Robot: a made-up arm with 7 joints. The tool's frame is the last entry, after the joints.
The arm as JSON. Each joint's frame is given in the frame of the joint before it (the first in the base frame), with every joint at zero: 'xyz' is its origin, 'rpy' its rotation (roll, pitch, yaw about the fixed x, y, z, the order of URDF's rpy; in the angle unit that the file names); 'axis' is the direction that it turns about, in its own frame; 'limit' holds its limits. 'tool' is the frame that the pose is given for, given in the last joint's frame.
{
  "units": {
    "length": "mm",
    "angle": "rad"
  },
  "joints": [
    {
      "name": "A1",
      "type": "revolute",
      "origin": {
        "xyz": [
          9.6,
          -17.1,
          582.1
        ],
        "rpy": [
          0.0,
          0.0,
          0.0
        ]
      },
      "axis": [
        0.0,
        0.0,
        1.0
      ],
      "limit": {
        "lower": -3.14,
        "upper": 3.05
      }
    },
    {
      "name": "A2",
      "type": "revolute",
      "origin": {
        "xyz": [
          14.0,
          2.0,
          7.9
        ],
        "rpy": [
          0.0,
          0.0,
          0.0
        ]
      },
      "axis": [
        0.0,
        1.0,
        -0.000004
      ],
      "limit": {
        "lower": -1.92,
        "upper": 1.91
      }
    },
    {
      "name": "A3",
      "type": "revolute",
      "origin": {
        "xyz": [
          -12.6,
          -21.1,
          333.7
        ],
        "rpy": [
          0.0,
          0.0,
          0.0
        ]
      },
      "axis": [
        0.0,
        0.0,
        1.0
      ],
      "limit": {
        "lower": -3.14,
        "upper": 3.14
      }
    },
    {
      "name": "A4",
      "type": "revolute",
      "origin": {
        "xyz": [
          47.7,
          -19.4,
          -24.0
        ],
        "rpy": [
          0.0,
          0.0,
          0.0
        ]
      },
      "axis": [
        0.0,
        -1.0,
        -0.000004
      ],
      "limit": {
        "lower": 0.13,
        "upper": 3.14
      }
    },
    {
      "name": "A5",
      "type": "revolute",
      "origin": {
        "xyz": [
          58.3,
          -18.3,
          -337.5
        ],
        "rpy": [
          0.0,
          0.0,
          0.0
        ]
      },
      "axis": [
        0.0,
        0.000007,
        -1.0
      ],
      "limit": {
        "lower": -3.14,
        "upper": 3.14
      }
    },
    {
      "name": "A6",
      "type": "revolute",
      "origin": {
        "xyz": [
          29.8,
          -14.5,
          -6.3
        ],
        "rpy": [
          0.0,
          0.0,
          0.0
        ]
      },
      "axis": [
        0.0,
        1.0,
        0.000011
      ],
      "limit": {
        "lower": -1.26,
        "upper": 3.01
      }
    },
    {
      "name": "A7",
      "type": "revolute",
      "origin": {
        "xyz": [
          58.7,
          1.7,
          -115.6
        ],
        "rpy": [
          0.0,
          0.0,
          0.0
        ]
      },
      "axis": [
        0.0,
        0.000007,
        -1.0
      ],
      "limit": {
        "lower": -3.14,
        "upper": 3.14
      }
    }
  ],
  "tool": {
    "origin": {
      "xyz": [
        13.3,
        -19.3,
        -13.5
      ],
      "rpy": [
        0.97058,
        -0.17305,
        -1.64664
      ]
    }
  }
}
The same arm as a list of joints. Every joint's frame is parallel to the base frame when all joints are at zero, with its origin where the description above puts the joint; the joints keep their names.
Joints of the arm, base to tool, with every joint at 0 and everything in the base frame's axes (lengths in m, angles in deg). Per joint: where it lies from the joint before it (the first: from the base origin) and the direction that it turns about. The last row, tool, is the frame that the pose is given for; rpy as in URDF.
A1: axis +z offset 0.0096 -0.0171 0.5821
A2: axis +y offset 0.014 0.002 0.0079
A3: axis +z offset -0.0126 -0.0211 0.3337
A4: axis -y offset 0.0477 -0.0194 -0.024
A5: axis -z offset 0.0583 -0.0183 -0.3375
A6: axis +y offset 0.0298 -0.0145 -0.0063
A7: axis -z offset 0.0587 0.0017 -0.1156
tool: offset 0.0133 -0.0193 -0.0135 rpy 55.61 -9.92 -94.35
Joint limits (deg, base to tool): -179.91..174.75 -110.01..109.43 -179.91..179.91 7.45..179.91 -179.91..179.91 -72.19..172.46 -179.91..179.91

